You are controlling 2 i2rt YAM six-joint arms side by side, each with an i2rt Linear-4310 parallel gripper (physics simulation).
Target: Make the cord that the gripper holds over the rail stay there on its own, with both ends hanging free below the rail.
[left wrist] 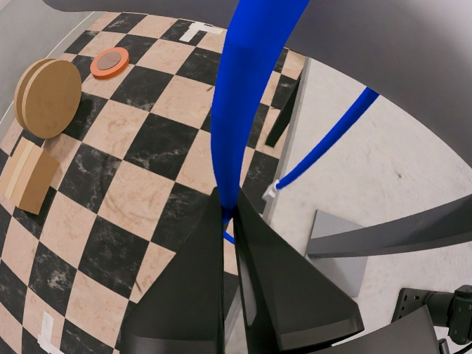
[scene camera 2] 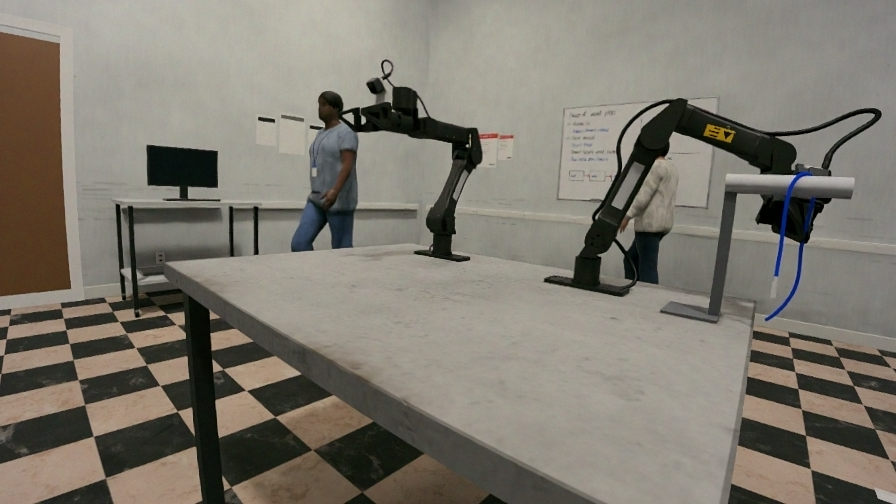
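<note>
The blue cord [scene camera 2: 782, 231] [left wrist: 232, 110] passes over the light grey rail [scene camera 2: 751, 183] [left wrist: 400, 45]. Its near strand hangs in front of the rail and ends in a white tip [scene camera 2: 774, 287] [left wrist: 271, 193]. The other strand goes down behind the rail, and its blue end hangs well below. My left gripper [scene camera 2: 802, 239] [left wrist: 226, 194] is behind and below the rail, its fingertips shut on the cord's rear strand. My right gripper [scene camera 2: 344, 119] is open and empty, high at the picture's upper left, far from the cord.
The rail's grey post [scene camera 2: 723, 257] [left wrist: 390, 235] rises from a flat base [scene camera 2: 686, 309] [left wrist: 345, 275] near the right end of the table [scene camera 2: 438, 338]. Brown discs [left wrist: 52, 100], a carton [left wrist: 35, 175] and an orange disc [left wrist: 120, 63] are at the left. Two people stand behind the table.
</note>
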